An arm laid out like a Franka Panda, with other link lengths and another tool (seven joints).
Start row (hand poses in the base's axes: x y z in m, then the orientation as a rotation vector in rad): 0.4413 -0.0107 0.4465 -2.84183 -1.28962 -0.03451
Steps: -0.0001 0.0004 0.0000 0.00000 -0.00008 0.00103; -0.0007 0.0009 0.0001 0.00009 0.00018 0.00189; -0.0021 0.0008 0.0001 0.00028 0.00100 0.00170; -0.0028 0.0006 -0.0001 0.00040 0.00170 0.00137; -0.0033 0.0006 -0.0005 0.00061 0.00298 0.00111; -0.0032 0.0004 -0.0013 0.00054 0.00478 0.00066; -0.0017 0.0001 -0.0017 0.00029 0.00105 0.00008; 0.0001 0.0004 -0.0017 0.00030 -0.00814 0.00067; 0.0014 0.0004 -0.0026 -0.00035 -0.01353 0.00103; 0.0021 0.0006 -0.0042 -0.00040 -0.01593 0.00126; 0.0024 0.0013 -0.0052 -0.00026 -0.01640 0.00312; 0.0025 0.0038 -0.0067 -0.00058 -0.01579 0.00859; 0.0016 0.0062 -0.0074 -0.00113 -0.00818 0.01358; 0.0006 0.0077 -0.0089 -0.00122 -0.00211 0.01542; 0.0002 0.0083 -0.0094 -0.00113 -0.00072 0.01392
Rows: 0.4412 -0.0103 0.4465 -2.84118 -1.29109 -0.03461; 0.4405 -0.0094 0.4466 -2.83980 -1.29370 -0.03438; 0.4384 -0.0086 0.4467 -2.83810 -1.29581 -0.03311; 0.4356 -0.0080 0.4466 -2.83626 -1.29727 -0.03092; 0.4323 -0.0074 0.4461 -2.83396 -1.29804 -0.02705; 0.4291 -0.0070 0.4448 -2.83136 -1.29786 -0.02060; 0.4274 -0.0069 0.4431 -2.83069 -1.29766 -0.01930; 0.4275 -0.0065 0.4414 -2.83292 -1.30004 -0.03103; 0.4289 -0.0061 0.4388 -2.83730 -1.30418 -0.05004; 0.4310 -0.0055 0.4346 -2.84227 -1.30906 -0.07252; 0.4334 -0.0042 0.4294 -2.84587 -1.31653 -0.09584; 0.4359 -0.0004 0.4227 2.84123 1.32967 0.11797; 0.4375 0.0058 0.4153 2.82805 1.34727 0.12870; 0.4381 0.0135 0.4064 2.81621 1.36850 0.13088; 0.4383 0.0218 0.3970 2.80590 1.38781 0.13117
